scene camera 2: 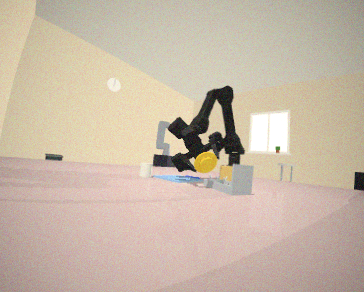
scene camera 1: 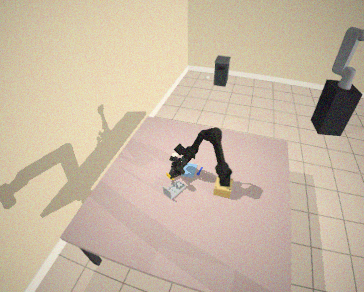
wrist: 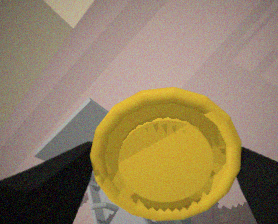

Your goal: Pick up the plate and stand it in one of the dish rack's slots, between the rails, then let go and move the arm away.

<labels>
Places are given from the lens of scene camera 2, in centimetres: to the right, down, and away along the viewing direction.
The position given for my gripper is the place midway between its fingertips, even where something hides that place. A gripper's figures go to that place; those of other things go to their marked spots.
my gripper [scene camera 2: 207, 164]: 7, 6, 44
grey dish rack [scene camera 2: 241, 184]: 16, 10, 38
</labels>
